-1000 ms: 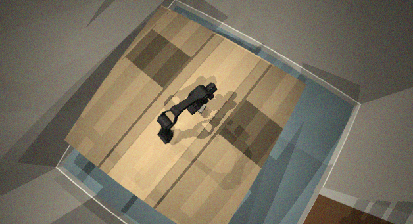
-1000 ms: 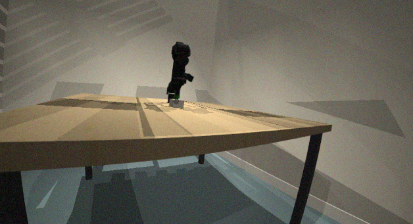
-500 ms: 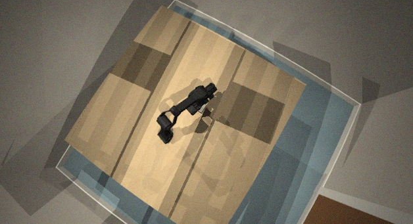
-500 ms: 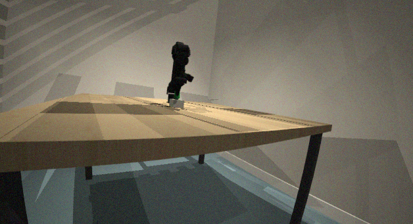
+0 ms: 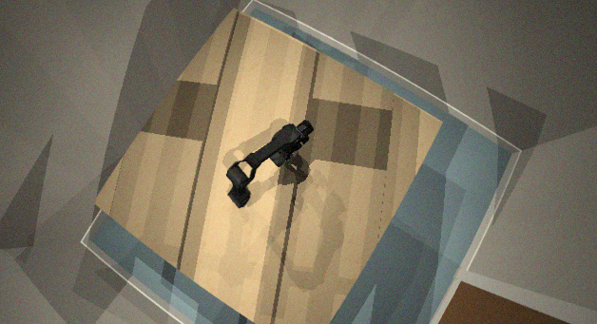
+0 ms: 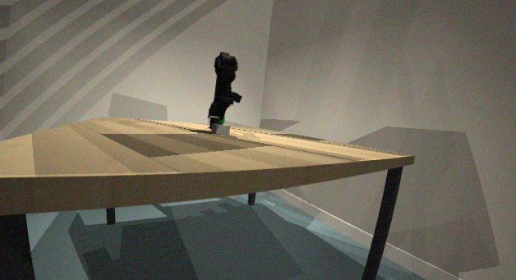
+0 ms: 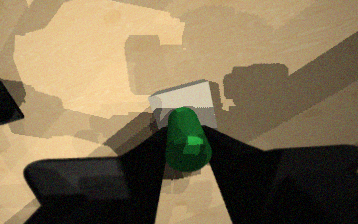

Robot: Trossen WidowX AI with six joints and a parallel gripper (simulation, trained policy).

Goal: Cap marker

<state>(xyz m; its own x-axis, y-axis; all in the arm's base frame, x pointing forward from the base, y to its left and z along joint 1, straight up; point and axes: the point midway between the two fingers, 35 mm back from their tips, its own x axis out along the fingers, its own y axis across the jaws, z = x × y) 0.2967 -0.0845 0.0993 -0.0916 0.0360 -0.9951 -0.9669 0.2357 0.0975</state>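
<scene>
The green cap is 1 cm above my gripper tip. From my gripper tip the other things lie so: holder block (4 cm below).
</scene>
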